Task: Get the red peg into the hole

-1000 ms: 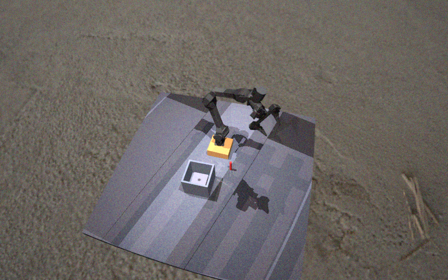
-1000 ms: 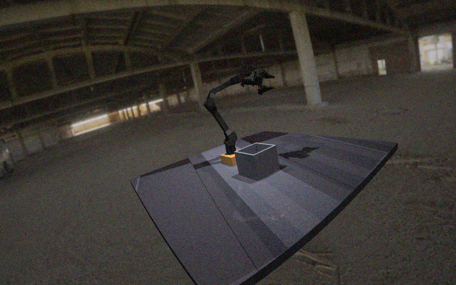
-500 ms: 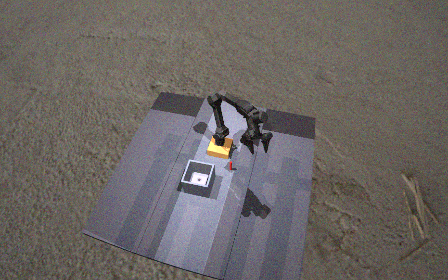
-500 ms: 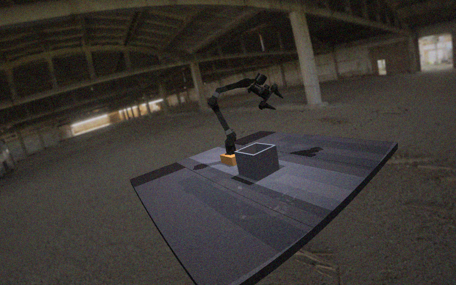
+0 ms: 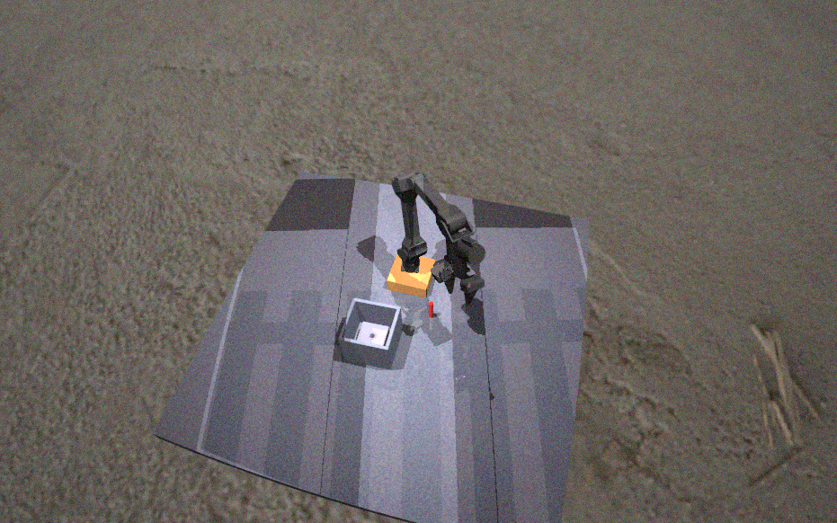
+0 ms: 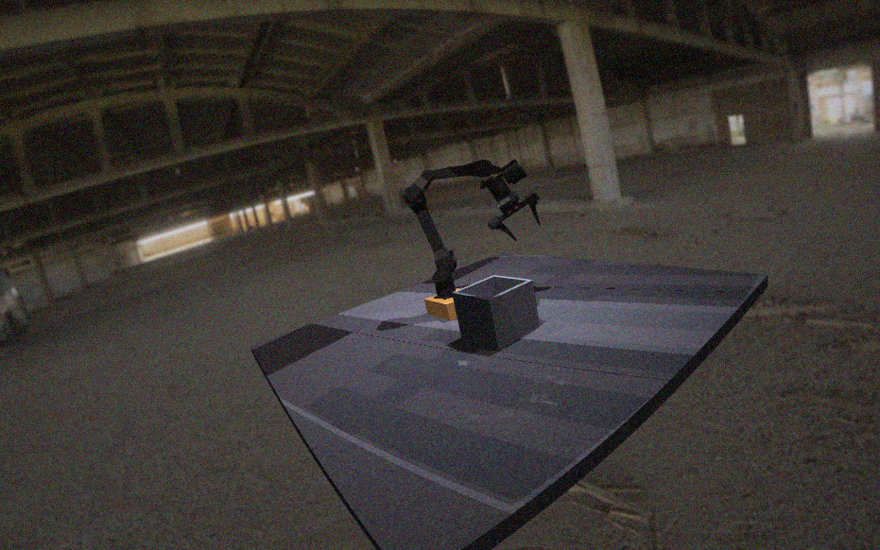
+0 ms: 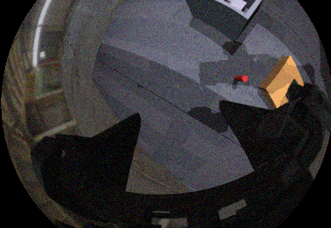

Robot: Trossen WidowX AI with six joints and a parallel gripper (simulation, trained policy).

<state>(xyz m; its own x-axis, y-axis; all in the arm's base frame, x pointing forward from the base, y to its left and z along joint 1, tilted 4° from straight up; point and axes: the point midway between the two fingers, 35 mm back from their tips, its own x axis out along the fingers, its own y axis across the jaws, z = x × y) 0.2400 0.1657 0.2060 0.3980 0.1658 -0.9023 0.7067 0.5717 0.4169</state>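
Now: gripper tip 7 cm past the red peg, 9 cm to the left of it and 18 cm above it. Also, from my gripper tip: plate: 6 cm ahead, 27 cm to the right, 17 cm below.
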